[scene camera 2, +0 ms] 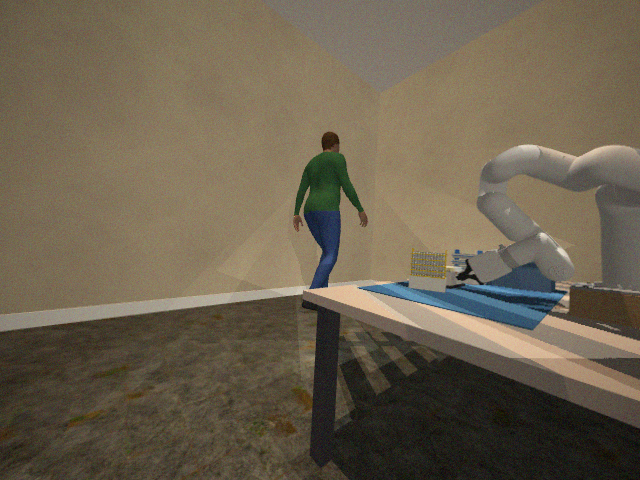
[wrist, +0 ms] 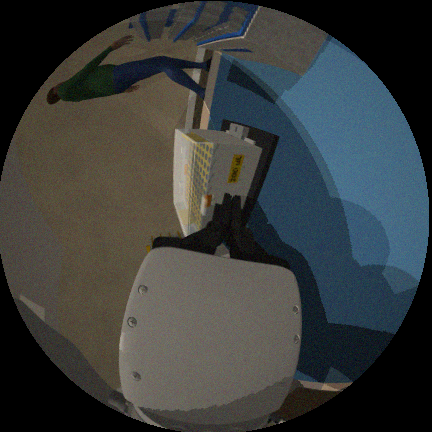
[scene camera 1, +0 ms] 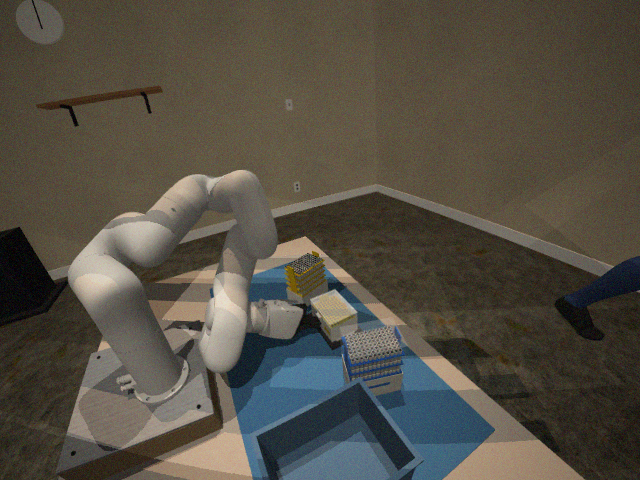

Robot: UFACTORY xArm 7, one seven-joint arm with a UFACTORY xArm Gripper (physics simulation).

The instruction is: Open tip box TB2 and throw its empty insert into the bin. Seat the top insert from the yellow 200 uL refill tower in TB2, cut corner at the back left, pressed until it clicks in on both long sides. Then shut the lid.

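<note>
The tip box with a yellow insert point(scene camera 1: 334, 310) point(wrist: 225, 150), which I take for TB2, stands upright in a dark holder point(wrist: 266, 152). A pale, see-through lid seems to lie shut over its yellow grid; whether the insert holds tips is unclear. My gripper point(scene camera 1: 311, 319) point(scene camera 2: 461, 277) point(wrist: 228, 204) is shut and empty, its black fingertips low in front of the box's labelled side, near the orange mark. Whether they touch it I cannot tell. The yellow refill tower point(scene camera 1: 306, 276) point(scene camera 2: 428, 264) stands beyond the box, its top insert full of tips. The bin point(scene camera 1: 310, 417) is grey-blue and open.
A blue refill tower point(scene camera 1: 373, 361) point(wrist: 220, 25) stands between the box and the bin. These things stand on a blue mat point(scene camera 1: 310, 372) point(wrist: 375, 150) on the table point(scene camera 2: 465, 338). A person in a green top point(scene camera 2: 325, 180) point(wrist: 90, 82) is on the floor beyond the table.
</note>
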